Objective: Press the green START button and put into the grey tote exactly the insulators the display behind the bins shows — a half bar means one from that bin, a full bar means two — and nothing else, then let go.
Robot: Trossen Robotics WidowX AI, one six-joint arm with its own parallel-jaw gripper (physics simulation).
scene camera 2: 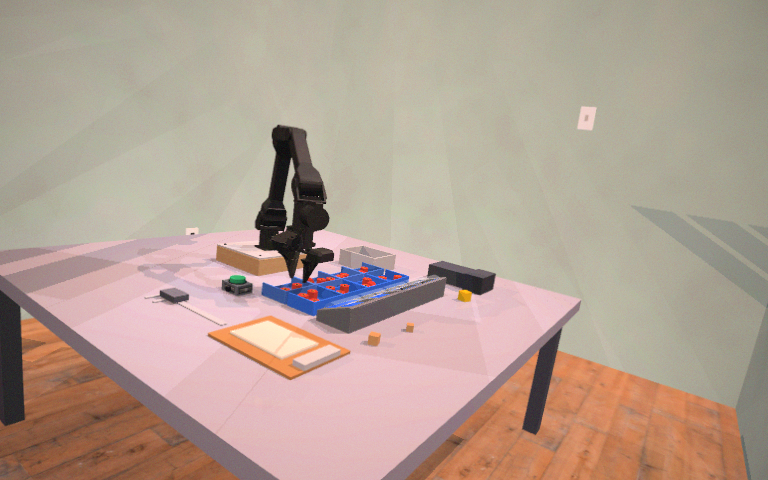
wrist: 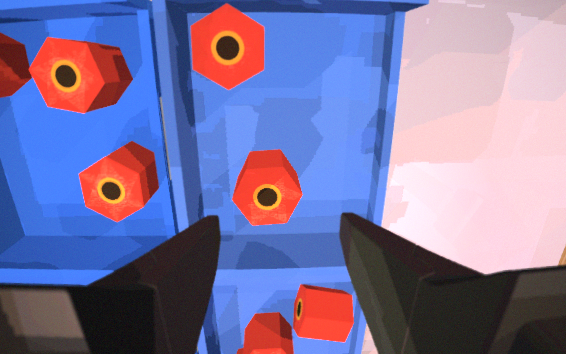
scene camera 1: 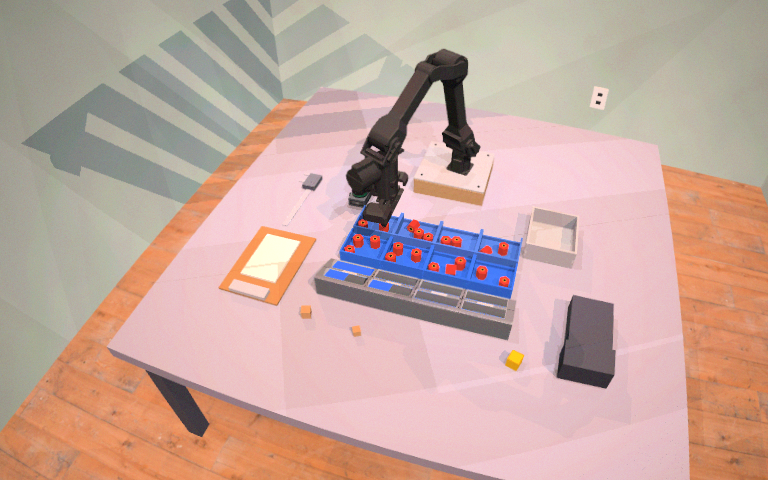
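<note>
My gripper [scene camera 1: 379, 218] [scene camera 2: 299, 277] [wrist: 280, 225] is open and empty, pointing down over the back left bin of the blue bins [scene camera 1: 416, 275] [scene camera 2: 274, 292]. That bin holds two red insulators. One insulator [wrist: 267, 187] lies ahead of the gap between the fingertips in the wrist view; the other insulator [wrist: 227, 47] stands farther up. The display [scene camera 1: 413, 308] [scene camera 2: 351, 320] shows a full blue bar back left, a half bar front left and a half bar in the second column's front row. The grey tote [scene camera 1: 535, 249] [scene camera 2: 353, 258] appears empty. The green START button [scene camera 1: 362, 194] [scene camera 2: 237, 278] is partly hidden in scene camera 1.
A black box [scene camera 1: 589, 339] [scene camera 2: 461, 275] and a yellow cube [scene camera 1: 514, 360] [scene camera 2: 464, 295] stand beyond the display's right end. Two orange cubes lie in front of it. An orange clipboard [scene camera 1: 308, 243] [scene camera 2: 220, 335] and a dark grey plug [scene camera 1: 312, 181] [scene camera 2: 173, 294] lie on the left.
</note>
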